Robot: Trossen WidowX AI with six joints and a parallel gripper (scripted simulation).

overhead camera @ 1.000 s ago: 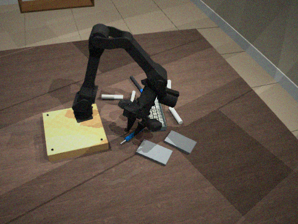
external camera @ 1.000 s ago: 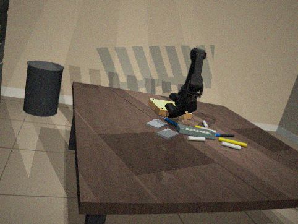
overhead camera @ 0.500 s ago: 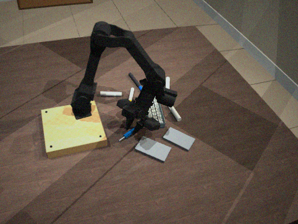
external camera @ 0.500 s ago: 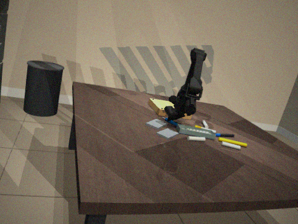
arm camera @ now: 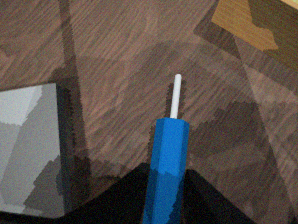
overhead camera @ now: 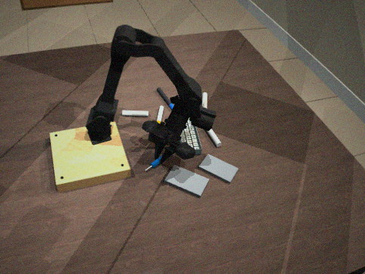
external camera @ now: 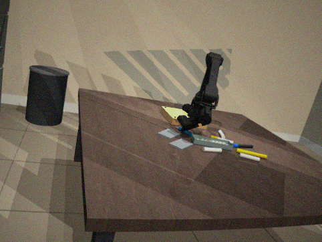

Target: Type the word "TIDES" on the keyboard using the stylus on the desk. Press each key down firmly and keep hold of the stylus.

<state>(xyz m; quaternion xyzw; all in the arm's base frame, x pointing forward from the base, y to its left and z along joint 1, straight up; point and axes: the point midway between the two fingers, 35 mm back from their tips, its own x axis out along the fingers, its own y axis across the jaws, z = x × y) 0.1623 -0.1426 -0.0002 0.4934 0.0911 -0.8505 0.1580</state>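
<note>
Right now my gripper tip is 10 mm to the left of the blue stylus and 10 mm past it. The rest, counted from my gripper tip: blue-capped black pen: 260 mm to the left, 160 mm ahead; then grey stylus tip: 40 mm behind, 20 mm to the right.
</note>
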